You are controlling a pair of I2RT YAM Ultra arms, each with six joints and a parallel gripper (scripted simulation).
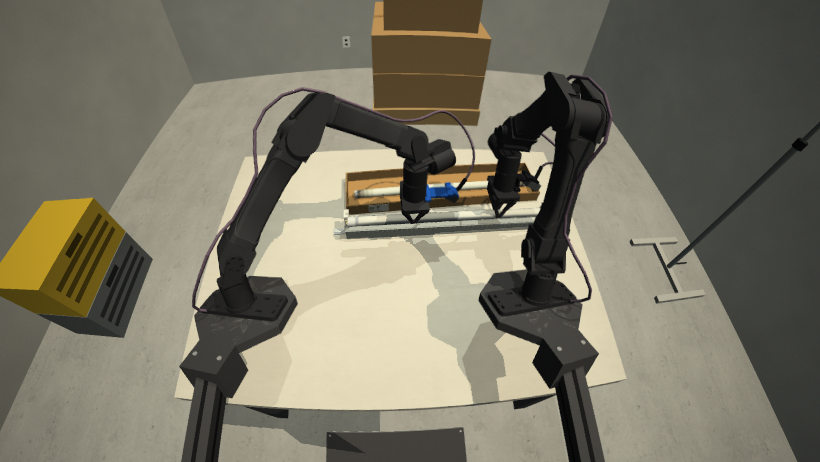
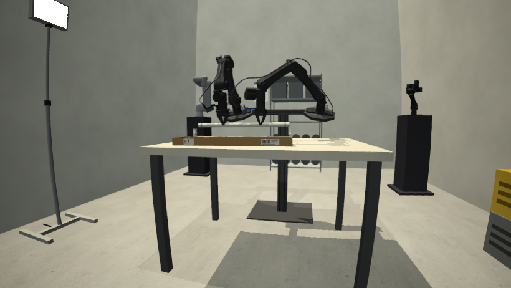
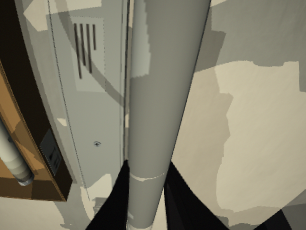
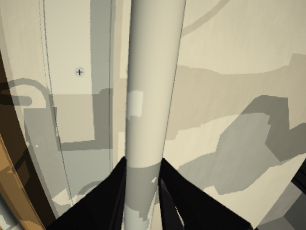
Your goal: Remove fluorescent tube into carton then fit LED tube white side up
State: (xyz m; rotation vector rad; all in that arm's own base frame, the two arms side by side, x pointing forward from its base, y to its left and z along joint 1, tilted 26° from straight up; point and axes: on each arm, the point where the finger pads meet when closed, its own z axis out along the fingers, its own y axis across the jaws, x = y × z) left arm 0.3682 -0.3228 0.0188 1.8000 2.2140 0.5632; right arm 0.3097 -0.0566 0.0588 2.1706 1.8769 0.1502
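My left hand is 1 cm short of the LED tube and 12 cm to the left of it. From my left hand the other things lie so: old fluorescent tube (20 cm ahead, 12 cm to the right, 9 cm below); then white light fixture (5 cm ahead, 12 cm to the right, 6 cm below); then brown carton (21 cm ahead, 12 cm to the right, 9 cm below).
Now: right hand 12 cm to the right of the LED tube, 1 cm past it and 1 cm above it. Also, from my right hand: old fluorescent tube 19 cm ahead, 12 cm to the left, 10 cm below; then white light fixture 12 cm to the left, 6 cm below, 4 cm ahead; then brown carton 19 cm ahead, 12 cm to the left, 9 cm below.
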